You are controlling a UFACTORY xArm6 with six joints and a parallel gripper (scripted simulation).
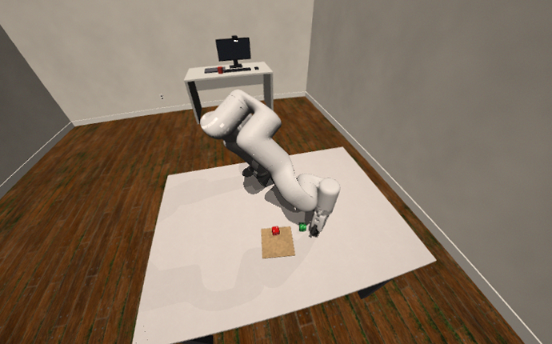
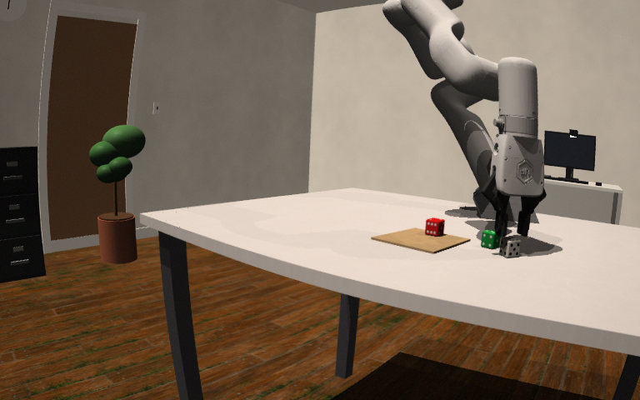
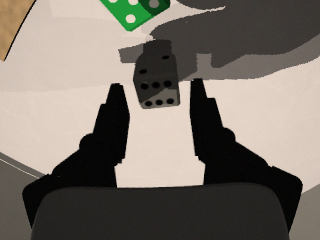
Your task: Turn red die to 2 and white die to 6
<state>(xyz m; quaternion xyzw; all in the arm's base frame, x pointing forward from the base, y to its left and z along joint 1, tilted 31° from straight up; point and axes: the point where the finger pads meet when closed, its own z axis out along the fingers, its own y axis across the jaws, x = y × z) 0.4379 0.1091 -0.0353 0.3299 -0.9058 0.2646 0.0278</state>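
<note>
Right now the white die is 4 cm below my hand. Also, from my hand: red die (17 cm to the right, 7 cm behind, 4 cm below); then green die (5 cm to the right, 5 cm behind, 4 cm below); then tan mat (18 cm to the right, 5 cm below, 2 cm behind).
</note>
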